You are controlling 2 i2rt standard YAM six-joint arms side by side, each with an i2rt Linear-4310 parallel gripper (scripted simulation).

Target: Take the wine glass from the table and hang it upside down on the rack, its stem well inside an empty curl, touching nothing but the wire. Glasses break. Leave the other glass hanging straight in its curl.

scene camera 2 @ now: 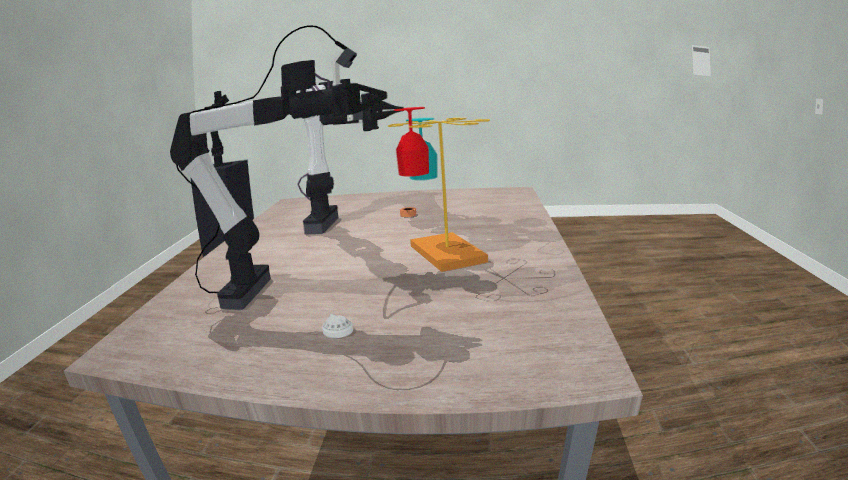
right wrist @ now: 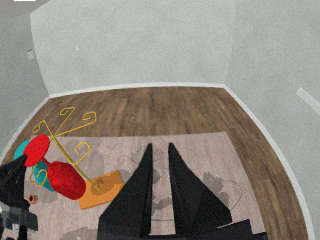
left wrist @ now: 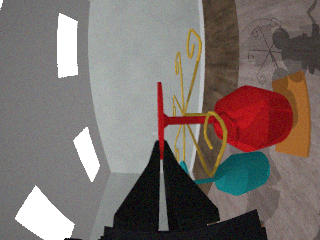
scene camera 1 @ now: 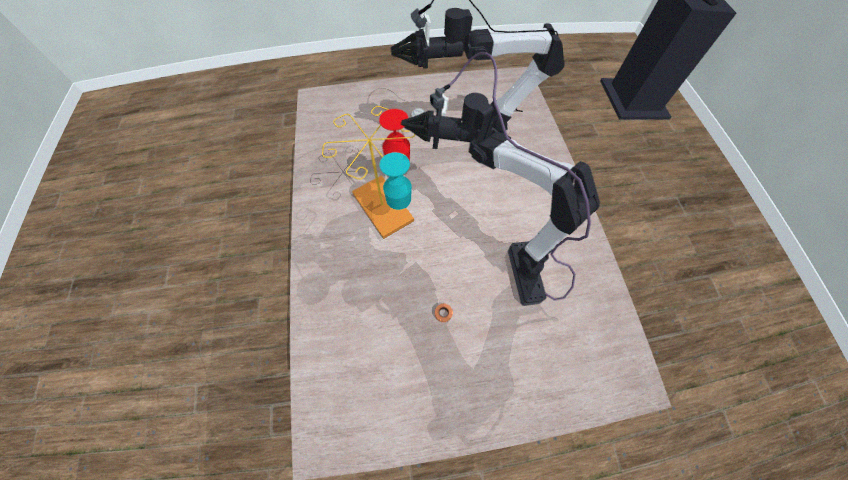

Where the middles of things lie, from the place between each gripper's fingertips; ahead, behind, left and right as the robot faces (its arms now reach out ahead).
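Scene:
Counting from my left hand (scene camera 1: 401, 123), I find the red wine glass (scene camera 2: 412, 152) 7 cm below it, 3 cm ahead of it and 2 cm to the right of it. The teal glass (scene camera 1: 397, 188) is 10 cm below that same left hand, 10 cm to the left of it and 3 cm ahead of it. The yellow wire rack (scene camera 2: 445, 255) is 21 cm below my left hand, 10 cm ahead of it and 1 cm to the left of it.
My right gripper (scene camera 2: 386, 95) is 110 mm above the red wine glass, 10 mm short of it and 230 mm to the right of it. From my right hand, the teal glass is 150 mm below, 350 mm to the left and 10 mm ahead, while the yellow wire rack is 250 mm below, 260 mm to the left and 80 mm ahead.

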